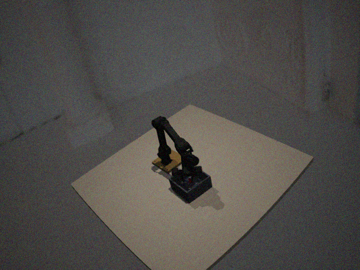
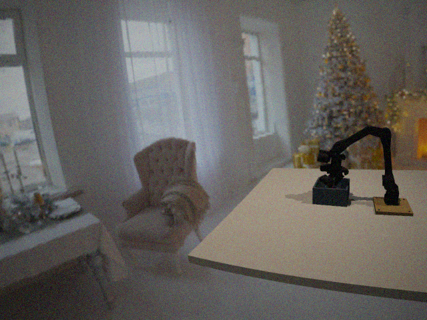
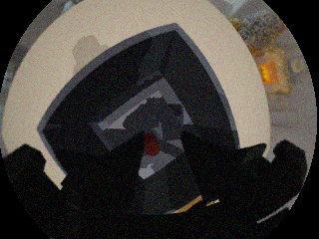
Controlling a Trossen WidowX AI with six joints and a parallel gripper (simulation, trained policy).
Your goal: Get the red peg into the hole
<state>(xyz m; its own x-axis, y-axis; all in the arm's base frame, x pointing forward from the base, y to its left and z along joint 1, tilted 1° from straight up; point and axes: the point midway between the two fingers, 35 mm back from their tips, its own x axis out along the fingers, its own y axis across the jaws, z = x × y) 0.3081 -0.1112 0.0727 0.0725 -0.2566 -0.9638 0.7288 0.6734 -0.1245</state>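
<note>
Now: the red peg 10 mm ahead of my gripper tip, 20 mm to the left of it and 20 mm below it. From my gripper tip the other things lie so: dark box: 10 mm ahead, 20 mm to the left, 40 mm below; grey plate: 10 mm ahead, 20 mm to the left, 20 mm below.
</note>
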